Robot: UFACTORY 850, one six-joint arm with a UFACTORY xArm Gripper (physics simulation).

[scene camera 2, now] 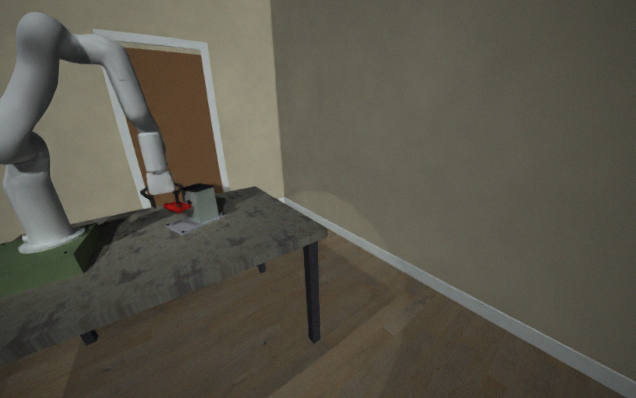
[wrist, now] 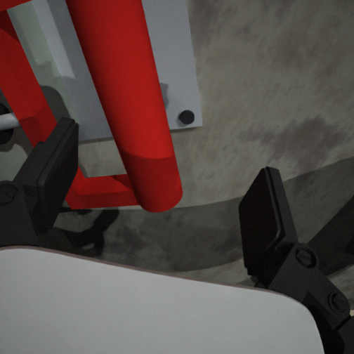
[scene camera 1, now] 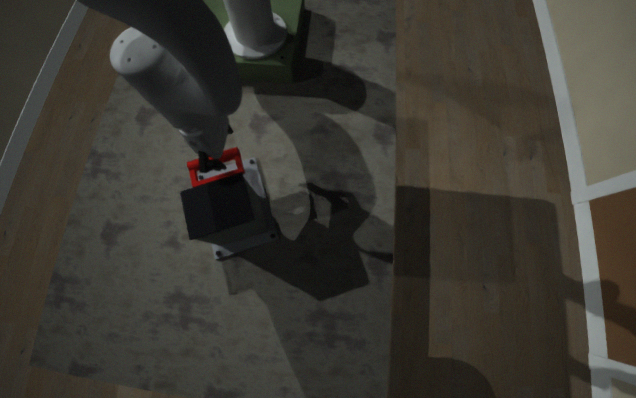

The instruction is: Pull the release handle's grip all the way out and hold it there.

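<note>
The release handle is a red rectangular frame (scene camera 1: 240, 161) (scene camera 2: 177, 207) with a thick round grip bar (wrist: 127, 85) on its outer side. A short pale rod (wrist: 9, 120) joins it to the box-shaped housing (scene camera 1: 217, 207) (scene camera 2: 205, 205), with a gap between frame and housing. My gripper (scene camera 1: 220, 147) (scene camera 2: 165, 204) (wrist: 166, 165) is wide open at the handle. In the wrist view the end of the grip bar lies between the fingers, touching neither as far as I can see. The left finger overlaps the frame's inner side; the right finger is out beyond the bar.
The housing stands on a pale bolted base plate (scene camera 1: 255, 175) (scene camera 2: 182, 226) (wrist: 175, 50), which lies below the handle on the mottled grey table (scene camera 1: 150, 310) (scene camera 2: 165, 270). The arm's green pedestal (scene camera 1: 267, 70) (scene camera 2: 45, 267) stands behind. Arm shadows cross the table.
</note>
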